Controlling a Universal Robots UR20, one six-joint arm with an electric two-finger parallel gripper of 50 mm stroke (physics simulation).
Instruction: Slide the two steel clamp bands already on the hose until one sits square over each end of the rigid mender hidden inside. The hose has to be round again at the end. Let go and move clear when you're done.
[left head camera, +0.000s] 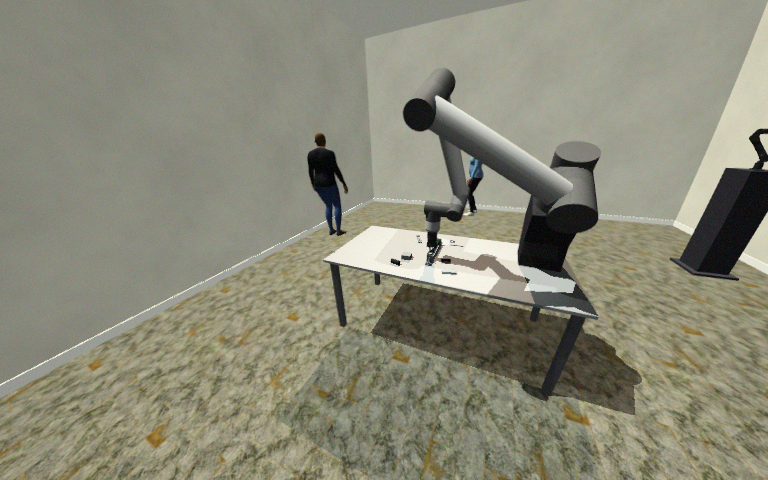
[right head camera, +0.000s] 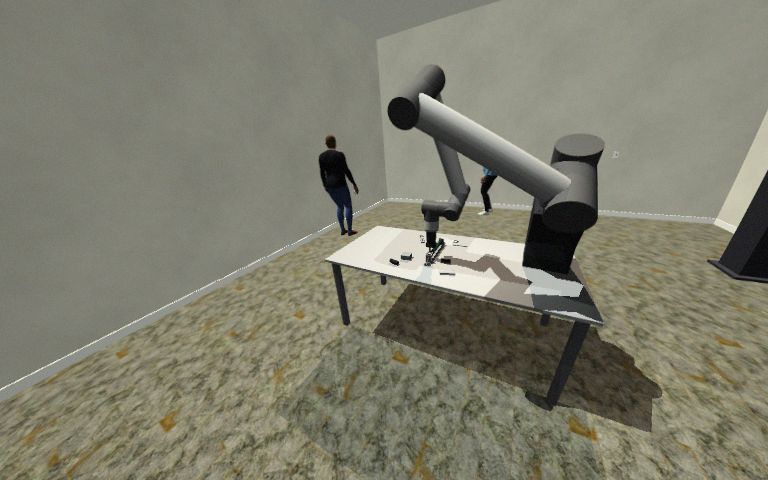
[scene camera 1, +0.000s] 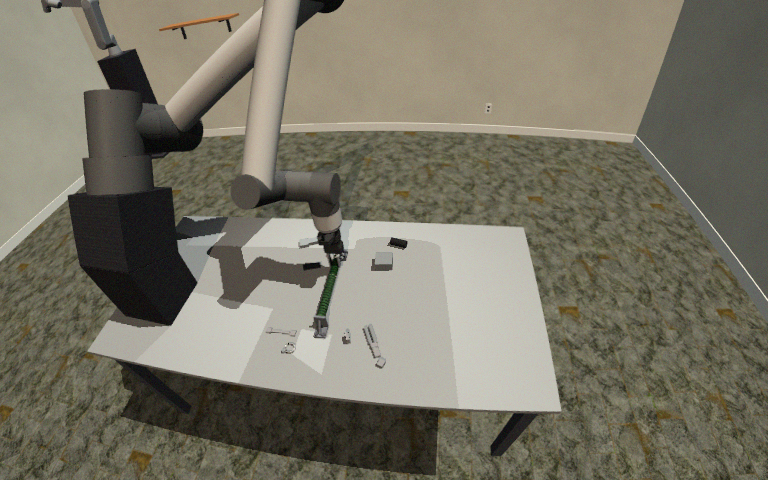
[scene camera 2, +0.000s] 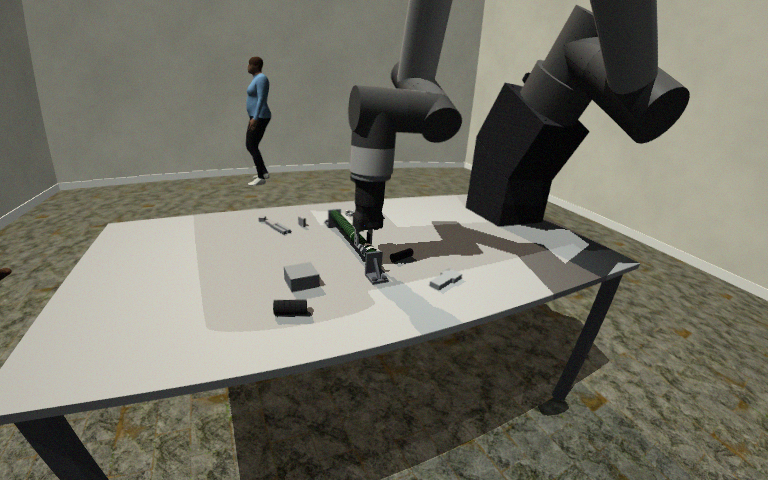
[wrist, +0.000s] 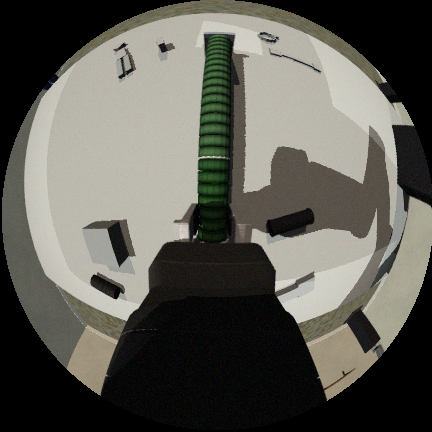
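A ribbed green hose (scene camera 1: 327, 294) (scene camera 2: 342, 224) (wrist: 215, 110) runs between two grey upright brackets (scene camera 1: 321, 325) (scene camera 2: 373, 263). My gripper (scene camera 1: 334, 260) (scene camera 2: 364, 237) (wrist: 212, 213) points down with one finger on each side of the hose, near the bracket at the front of the scene camera 2 view. It is shut on the hose, which looks full width between the fingers. Pale steel bands (scene camera 2: 368, 247) show on the hose between gripper and that bracket; they are too small to tell if square. A thin pale line (wrist: 214, 157) crosses the hose ahead of the fingers. The mender is hidden.
A grey block (scene camera 1: 383, 260) (scene camera 2: 301, 276) (wrist: 97, 242) and two black cylinders (scene camera 2: 289, 307) (scene camera 2: 401, 255) lie near the gripper end. A grey stepped piece (scene camera 2: 445, 280) lies near. Pliers (wrist: 125, 65), a small part (wrist: 162, 46), a ring (wrist: 268, 37) and a thin tool (wrist: 295, 60) lie toward the far bracket.
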